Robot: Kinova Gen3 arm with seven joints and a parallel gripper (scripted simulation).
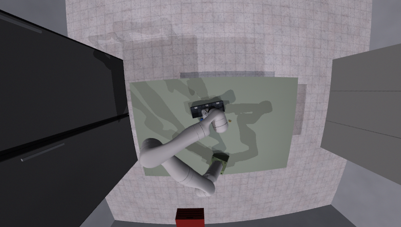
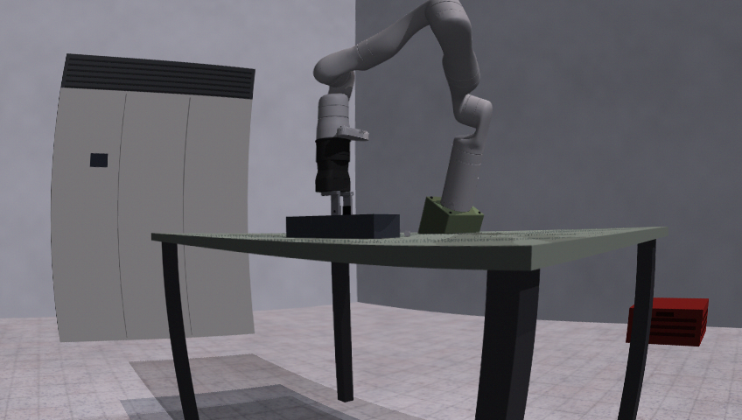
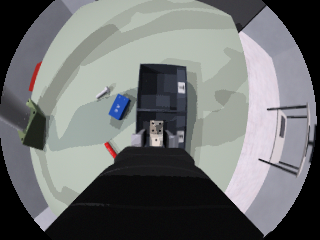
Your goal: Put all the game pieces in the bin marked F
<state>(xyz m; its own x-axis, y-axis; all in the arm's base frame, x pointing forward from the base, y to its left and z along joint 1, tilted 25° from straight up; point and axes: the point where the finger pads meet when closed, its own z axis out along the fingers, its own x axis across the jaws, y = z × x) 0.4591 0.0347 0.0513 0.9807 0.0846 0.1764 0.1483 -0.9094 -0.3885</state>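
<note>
Right now my hand is 3 cm above the black bin row and 1 cm short of it. The rest, counted from my hand: red piece 9 cm behind, 6 cm to the right, 4 cm below; then pale tile 4 cm below, 1 cm to the left; then blue piece 8 cm behind, 5 cm to the left, 4 cm below.
</note>
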